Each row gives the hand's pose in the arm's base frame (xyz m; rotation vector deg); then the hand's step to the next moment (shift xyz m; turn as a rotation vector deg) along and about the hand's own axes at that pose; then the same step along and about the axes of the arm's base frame.
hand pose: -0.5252 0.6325 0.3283 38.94 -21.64 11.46
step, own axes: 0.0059 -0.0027 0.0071 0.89 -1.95 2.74
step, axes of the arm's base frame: 0.0043 -0.0063 0.0059 0.65 -3.20 1.20
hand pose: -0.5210 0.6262 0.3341 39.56 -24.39 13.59
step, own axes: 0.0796 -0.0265 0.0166 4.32 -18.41 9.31
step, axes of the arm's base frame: 0.0750 -0.0251 0.0327 7.46 -19.61 -1.99
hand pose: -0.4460 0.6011 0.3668 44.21 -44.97 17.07
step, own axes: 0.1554 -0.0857 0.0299 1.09 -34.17 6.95
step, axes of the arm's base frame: 0.1343 -0.0862 0.0832 14.50 -28.73 -13.46
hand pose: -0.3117 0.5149 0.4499 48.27 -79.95 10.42
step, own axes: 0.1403 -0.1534 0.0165 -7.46 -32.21 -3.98
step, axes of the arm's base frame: 0.1055 -0.1683 0.0636 20.16 -17.60 -19.82
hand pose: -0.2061 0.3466 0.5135 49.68 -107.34 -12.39
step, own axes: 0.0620 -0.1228 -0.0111 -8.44 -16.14 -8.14
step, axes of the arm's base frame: 0.0530 -0.1269 -0.0119 16.41 -4.37 -10.47
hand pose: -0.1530 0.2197 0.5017 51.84 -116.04 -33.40
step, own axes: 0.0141 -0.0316 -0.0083 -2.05 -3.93 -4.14
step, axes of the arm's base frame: 0.0135 -0.0315 -0.0095 5.78 -1.23 -1.35
